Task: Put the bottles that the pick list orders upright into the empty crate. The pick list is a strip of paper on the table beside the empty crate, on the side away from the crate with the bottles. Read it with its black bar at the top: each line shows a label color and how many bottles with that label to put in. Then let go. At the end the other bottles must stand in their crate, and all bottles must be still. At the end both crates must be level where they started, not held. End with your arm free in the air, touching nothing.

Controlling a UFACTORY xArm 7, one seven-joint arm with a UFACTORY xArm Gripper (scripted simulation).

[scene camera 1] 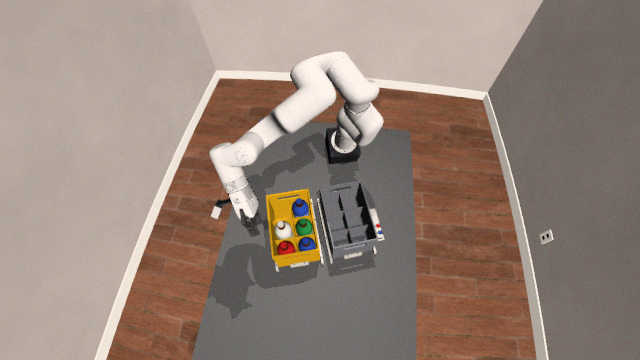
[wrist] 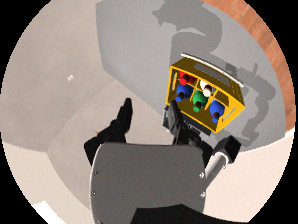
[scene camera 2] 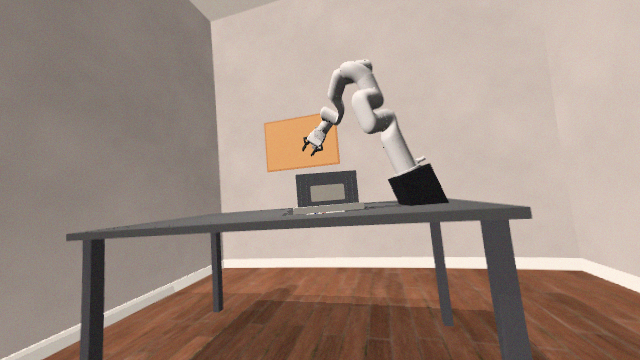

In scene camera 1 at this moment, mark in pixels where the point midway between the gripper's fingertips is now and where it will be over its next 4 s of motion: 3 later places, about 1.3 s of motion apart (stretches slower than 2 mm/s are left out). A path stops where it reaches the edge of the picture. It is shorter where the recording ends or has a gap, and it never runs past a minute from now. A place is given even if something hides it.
The gripper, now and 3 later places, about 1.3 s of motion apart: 257,229; 306,245; 360,241; 402,220
